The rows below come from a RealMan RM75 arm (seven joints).
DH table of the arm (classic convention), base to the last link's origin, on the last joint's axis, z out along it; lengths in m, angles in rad. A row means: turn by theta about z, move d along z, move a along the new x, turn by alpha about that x. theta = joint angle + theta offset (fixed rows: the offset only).
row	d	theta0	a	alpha
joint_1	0.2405	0	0	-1.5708
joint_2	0	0	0	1.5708
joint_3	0.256	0	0	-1.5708
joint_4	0	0	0	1.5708
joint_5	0.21	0	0	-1.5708
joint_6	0	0	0	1.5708
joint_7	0.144	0	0	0
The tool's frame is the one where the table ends.
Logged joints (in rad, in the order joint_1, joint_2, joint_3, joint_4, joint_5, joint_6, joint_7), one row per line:
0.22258, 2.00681, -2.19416, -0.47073, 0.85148, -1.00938, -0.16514
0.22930, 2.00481, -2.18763, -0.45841, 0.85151, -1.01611, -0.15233
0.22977, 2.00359, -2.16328, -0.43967, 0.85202, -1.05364, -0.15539
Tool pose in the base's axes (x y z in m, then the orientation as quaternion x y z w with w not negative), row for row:
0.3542, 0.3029, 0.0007, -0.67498, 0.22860, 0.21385, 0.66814
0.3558, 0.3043, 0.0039, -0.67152, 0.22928, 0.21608, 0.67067
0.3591, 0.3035, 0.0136, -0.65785, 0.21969, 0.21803, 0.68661
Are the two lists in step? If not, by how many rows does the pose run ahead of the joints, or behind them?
They are in step.
